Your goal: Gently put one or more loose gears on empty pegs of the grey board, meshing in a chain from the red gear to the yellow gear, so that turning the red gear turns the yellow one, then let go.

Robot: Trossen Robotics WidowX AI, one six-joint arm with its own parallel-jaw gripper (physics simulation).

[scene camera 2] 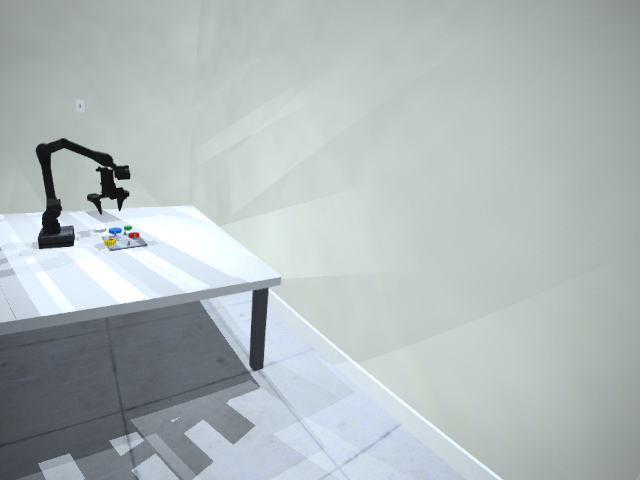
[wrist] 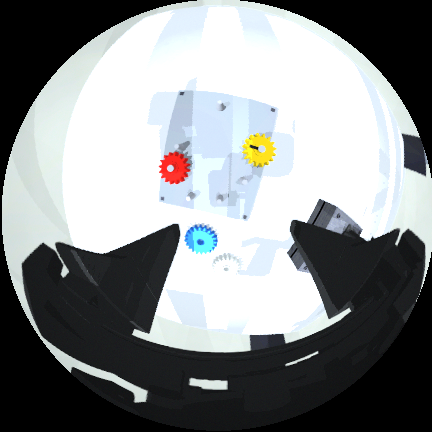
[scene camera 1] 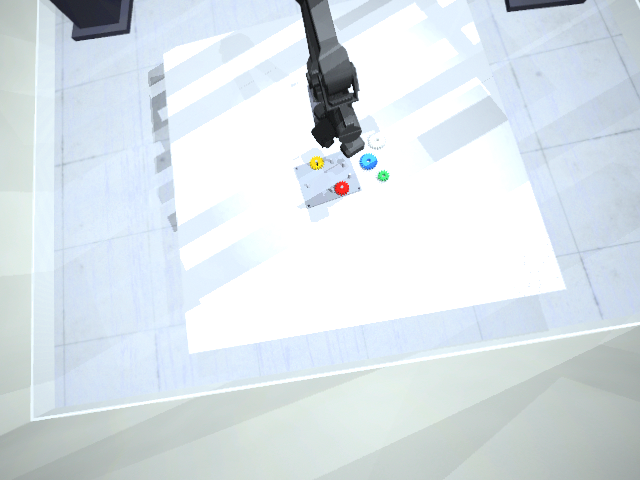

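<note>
The grey board lies on the table with several bare pegs. The red gear and the yellow gear sit on its pegs, apart from each other. Loose beside the board lie the blue gear, the white gear and the small green gear, which does not show in the wrist view. My gripper is open and empty, above the table; in the wrist view the blue and white gears show between its fingers.
The arm's base stands on the white table, behind the board. The base also shows beside the right finger in the wrist view. The table's edge runs along the near side in scene camera 2.
</note>
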